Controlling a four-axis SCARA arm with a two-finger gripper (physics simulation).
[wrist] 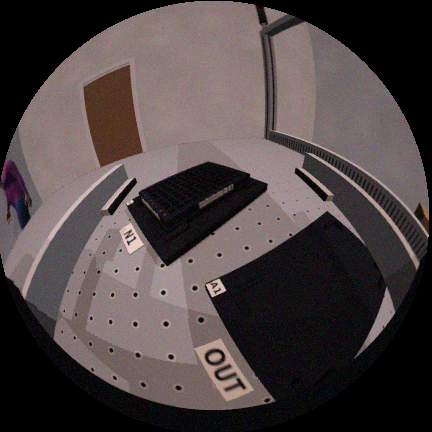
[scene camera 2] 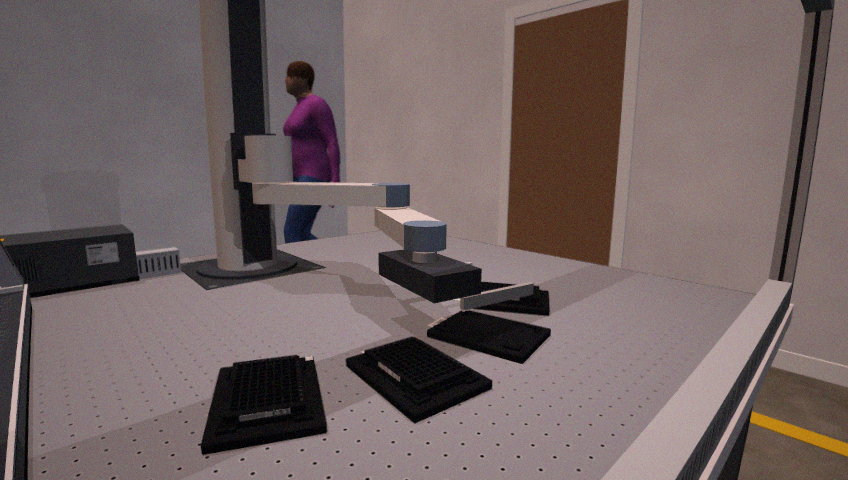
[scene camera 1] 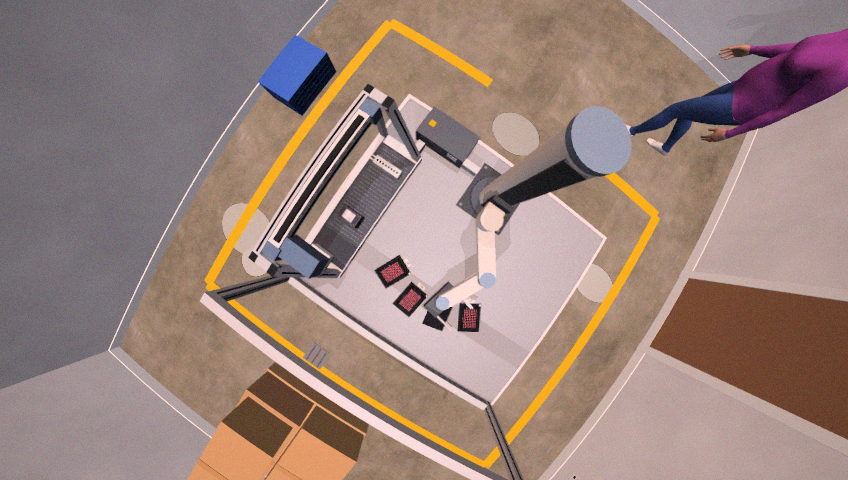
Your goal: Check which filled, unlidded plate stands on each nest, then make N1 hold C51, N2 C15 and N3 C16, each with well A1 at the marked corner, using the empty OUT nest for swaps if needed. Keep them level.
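Where they show: gripper, fingertip midpoint: (wrist: 215, 159) (scene camera 2: 498, 276) (scene camera 1: 461, 318); arm's base, origin of the base link: (scene camera 2: 248, 270).
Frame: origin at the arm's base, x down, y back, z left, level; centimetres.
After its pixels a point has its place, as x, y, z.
My gripper (scene camera 1: 464, 317) @(-7.9, -64.7, 22.6) (wrist: 215, 159) @(-7.9, -64.7, 22.6) is open and empty. Its hand is beside the OUT nest (scene camera 2: 490, 336) @(-2.5, -73.0, 9.8) (wrist: 300, 300) @(-2.5, -67.8, 12.5), which holds no plate. A filled plate (scene camera 1: 469, 317) @(-3.9, -62.4, 27.2) (wrist: 195, 187) @(-3.9, -63.1, 26.1) sits level on nest N1 (wrist: 172, 250) @(-2.5, -60.1, 19.2), ahead between the lines of the fingers; its pale label is unreadable. In scene camera 2 a finger partly hides N1. Nest N2 (scene camera 2: 416, 411) @(-2.5, -80.2, -12.1) bears a plate (scene camera 1: 410, 299) @(-3.3, -72.6, -5.9) (scene camera 2: 413, 359) @(-3.7, -72.6, -5.8), and nest N3 (scene camera 2: 264, 441) @(-1.7, -73.1, -26.2) bears another plate (scene camera 1: 392, 271) @(-3.4, -65.3, -22.9) (scene camera 2: 267, 383) @(-3.7, -65.8, -22.6). Their label codes are too small to read. A1 tags show at N1 and OUT.
A gantry machine (scene camera 1: 300, 255) @(-50.1, -72.3, -53.8) stands at the table's left. A dark box (scene camera 1: 449, 135) @(-12.8, 11.5, -38.9) (scene camera 2: 71, 258) @(-8.5, 3.5, -37.3) stands at the back beside the arm's column (scene camera 1: 535, 160) @(-70.8, -4.0, -6.3) (scene camera 2: 215, 118) @(-38.8, -3.4, -6.7). A low rail (scene camera 2: 702, 386) @(-6.0, -102.1, 9.4) runs along the table edge. A person (scene camera 1: 773, 89) (scene camera 2: 312, 124) is beyond the table.
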